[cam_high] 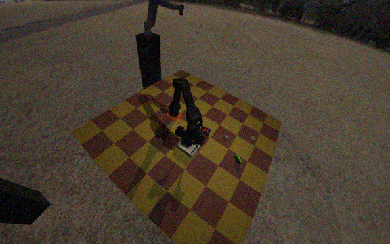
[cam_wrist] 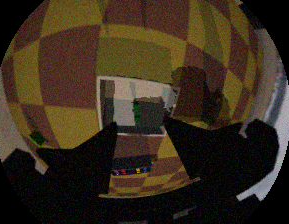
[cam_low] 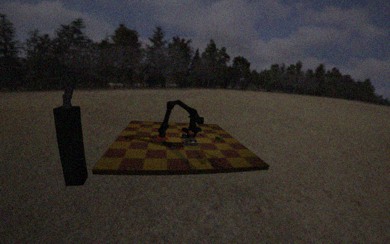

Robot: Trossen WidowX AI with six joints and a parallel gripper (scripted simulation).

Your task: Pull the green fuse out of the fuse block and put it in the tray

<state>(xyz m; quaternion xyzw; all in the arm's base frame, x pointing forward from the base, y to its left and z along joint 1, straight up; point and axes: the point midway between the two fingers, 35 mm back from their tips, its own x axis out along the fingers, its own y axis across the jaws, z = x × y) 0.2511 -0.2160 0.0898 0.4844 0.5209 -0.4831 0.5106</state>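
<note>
The green fuse is 30 mm below my gripper tip. Round my gripper tip: white tray (60 mm below).
</note>
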